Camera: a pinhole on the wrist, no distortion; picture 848 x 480 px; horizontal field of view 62.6 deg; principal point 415.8 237.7 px. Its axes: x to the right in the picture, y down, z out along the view. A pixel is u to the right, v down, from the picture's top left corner.
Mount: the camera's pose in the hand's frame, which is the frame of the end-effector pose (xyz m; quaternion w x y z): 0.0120 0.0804 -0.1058 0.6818 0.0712 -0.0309 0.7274
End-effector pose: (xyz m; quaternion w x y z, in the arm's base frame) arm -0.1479 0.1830 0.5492 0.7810 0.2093 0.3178 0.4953
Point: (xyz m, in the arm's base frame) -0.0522 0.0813 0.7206
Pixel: outside the picture
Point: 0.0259 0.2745 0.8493
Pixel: 579 210
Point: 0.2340 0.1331 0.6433
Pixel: 96 252
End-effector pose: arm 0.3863 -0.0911 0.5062 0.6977 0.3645 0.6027 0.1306
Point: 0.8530 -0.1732 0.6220
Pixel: 597 317
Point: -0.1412 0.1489 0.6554
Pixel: behind the camera
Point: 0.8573 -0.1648 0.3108
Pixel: 336 50
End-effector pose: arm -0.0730 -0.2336 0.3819 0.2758 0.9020 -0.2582 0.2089
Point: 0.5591 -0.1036 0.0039
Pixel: outside the picture
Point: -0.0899 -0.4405 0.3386
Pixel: 684 195
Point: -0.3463 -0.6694 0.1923
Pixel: outside the picture
